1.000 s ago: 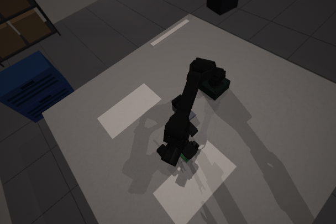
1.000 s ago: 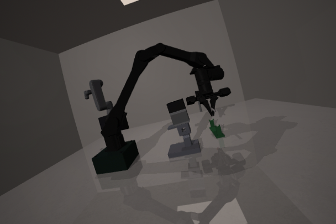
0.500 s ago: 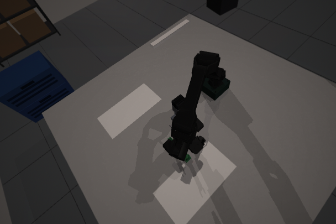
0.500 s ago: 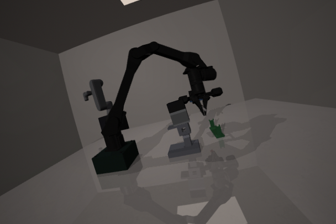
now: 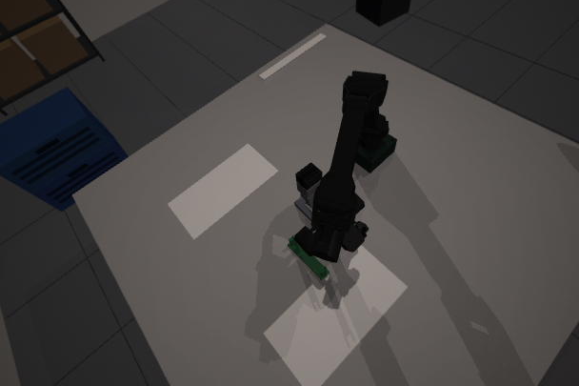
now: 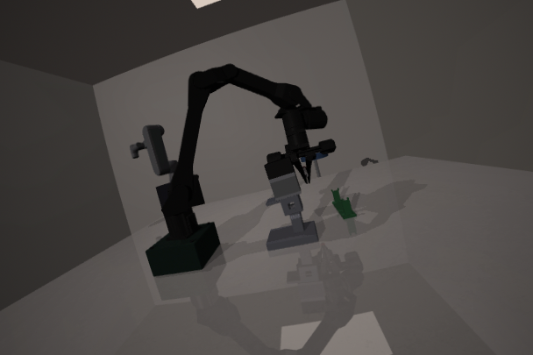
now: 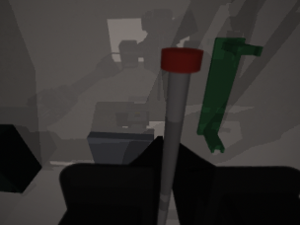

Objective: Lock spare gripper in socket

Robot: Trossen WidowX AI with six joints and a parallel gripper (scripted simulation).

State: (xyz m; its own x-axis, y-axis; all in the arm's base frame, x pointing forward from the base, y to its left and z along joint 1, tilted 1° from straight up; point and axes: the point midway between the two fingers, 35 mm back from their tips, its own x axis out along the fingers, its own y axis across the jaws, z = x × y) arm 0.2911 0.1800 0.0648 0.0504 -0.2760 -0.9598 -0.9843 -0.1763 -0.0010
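Now: gripper tip 40 mm past the grey mount, 120 mm to the left of it and 40 mm above it. From my gripper tip the other things lie so: green stand: 70 mm ahead, 20 mm to the left, 70 mm below; spare gripper: 30 mm behind, 120 mm to the right, 30 mm above.
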